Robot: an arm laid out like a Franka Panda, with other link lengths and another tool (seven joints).
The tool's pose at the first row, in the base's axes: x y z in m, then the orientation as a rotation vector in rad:
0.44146, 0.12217, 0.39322, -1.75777, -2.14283, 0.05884
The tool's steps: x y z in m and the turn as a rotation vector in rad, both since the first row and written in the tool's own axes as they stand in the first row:
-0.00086, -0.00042, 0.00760, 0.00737, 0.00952, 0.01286
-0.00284, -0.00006, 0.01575, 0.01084, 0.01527, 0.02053
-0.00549, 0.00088, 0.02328, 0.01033, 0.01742, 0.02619
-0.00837, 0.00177, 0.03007, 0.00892, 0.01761, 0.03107
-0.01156, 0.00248, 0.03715, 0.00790, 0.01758, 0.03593
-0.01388, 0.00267, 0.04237, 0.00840, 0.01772, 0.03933
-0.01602, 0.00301, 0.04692, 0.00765, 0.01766, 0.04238
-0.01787, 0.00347, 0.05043, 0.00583, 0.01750, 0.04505
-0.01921, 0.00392, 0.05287, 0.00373, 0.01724, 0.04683
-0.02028, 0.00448, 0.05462, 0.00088, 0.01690, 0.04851
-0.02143, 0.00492, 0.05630, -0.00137, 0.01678, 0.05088
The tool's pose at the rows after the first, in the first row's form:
0.43888, 0.12275, 0.38603, -1.76432, -2.12210, 0.06150
0.43704, 0.12255, 0.37784, -1.76864, -2.11005, 0.06204
0.43604, 0.12172, 0.36991, -1.77423, -2.10380, 0.06106
0.43525, 0.12050, 0.36263, -1.78015, -2.09994, 0.06066
0.43425, 0.11901, 0.35504, -1.78590, -2.09609, 0.06086
0.43320, 0.11787, 0.34954, -1.78918, -2.09280, 0.06214
0.43246, 0.11680, 0.34467, -1.79286, -2.09044, 0.06218
0.43211, 0.11582, 0.34081, -1.79677, -2.08889, 0.06109
0.43200, 0.11513, 0.33808, -1.79992, -2.08830, 0.05956
0.43216, 0.11457, 0.33603, -1.80342, -2.08814, 0.05728
0.43224, 0.11391, 0.33406, -1.80724, -2.08697, 0.05562

